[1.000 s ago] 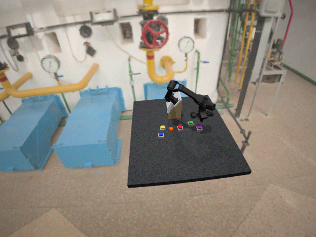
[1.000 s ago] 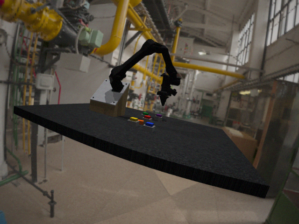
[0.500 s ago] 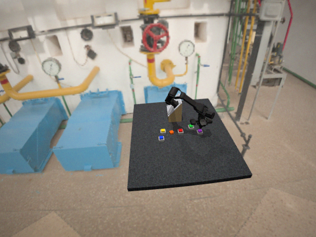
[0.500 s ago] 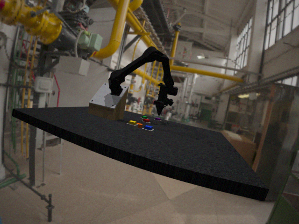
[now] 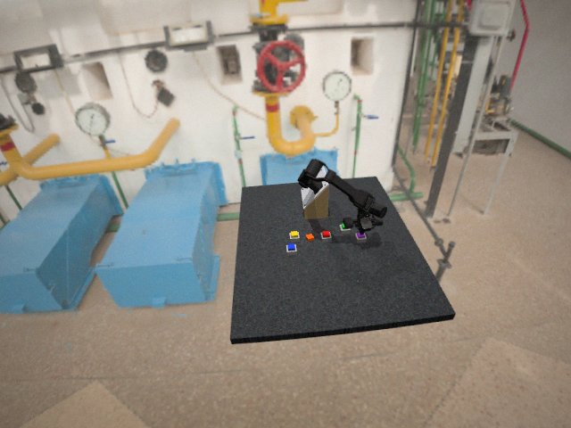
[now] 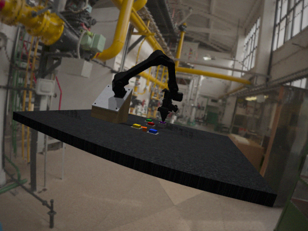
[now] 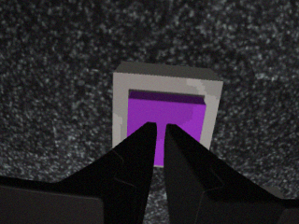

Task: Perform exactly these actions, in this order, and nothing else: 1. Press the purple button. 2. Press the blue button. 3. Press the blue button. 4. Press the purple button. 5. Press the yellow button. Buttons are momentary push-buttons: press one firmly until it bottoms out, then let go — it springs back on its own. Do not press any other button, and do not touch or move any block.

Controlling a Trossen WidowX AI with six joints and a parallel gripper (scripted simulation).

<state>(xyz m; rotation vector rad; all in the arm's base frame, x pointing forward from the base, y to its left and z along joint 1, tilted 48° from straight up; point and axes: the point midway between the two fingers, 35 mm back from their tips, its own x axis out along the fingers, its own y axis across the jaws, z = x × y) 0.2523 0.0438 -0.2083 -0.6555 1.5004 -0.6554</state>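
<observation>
My gripper tip is 10 mm above the purple button. The rest, counted from my gripper tip: orange block: 260 mm to the right, 40 mm behind, 30 mm below; then green button: 80 mm behind, 70 mm to the right; then red button: 170 mm to the right, 30 mm behind.
</observation>
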